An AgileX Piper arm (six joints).
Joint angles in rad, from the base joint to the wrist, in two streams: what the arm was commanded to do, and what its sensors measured. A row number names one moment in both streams.
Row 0, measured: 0.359, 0.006, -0.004, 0.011, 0.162, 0.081
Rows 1 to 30, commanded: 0.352, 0.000, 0.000, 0.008, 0.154, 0.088; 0.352, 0.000, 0.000, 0.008, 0.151, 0.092; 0.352, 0.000, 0.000, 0.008, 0.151, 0.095; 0.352, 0.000, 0.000, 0.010, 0.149, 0.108; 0.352, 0.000, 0.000, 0.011, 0.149, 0.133; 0.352, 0.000, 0.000, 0.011, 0.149, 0.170; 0.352, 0.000, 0.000, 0.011, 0.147, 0.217; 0.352, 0.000, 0.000, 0.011, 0.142, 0.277; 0.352, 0.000, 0.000, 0.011, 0.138, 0.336; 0.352, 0.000, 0.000, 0.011, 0.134, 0.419; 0.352, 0.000, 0.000, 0.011, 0.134, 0.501; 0.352, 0.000, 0.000, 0.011, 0.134, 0.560; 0.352, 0.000, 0.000, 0.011, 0.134, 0.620; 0.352, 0.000, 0.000, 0.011, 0.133, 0.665; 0.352, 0.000, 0.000, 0.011, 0.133, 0.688; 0.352, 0.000, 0.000, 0.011, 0.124, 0.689; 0.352, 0.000, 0.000, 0.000, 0.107, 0.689; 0.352, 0.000, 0.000, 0.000, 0.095, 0.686; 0.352, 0.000, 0.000, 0.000, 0.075, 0.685; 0.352, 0.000, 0.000, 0.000, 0.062, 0.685; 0.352, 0.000, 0.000, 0.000, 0.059, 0.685; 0.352, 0.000, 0.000, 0.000, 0.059, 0.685; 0.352, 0.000, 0.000, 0.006, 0.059, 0.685; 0.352, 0.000, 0.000, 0.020, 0.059, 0.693; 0.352, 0.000, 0.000, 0.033, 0.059, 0.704; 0.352, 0.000, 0.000, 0.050, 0.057, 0.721; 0.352, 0.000, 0.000, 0.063, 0.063, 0.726; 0.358, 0.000, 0.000, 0.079, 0.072, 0.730; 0.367, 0.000, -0.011, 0.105, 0.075, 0.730; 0.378, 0.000, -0.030, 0.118, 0.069, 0.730
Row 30, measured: 0.359, 0.006, -0.004, 0.061, 0.074, 0.716
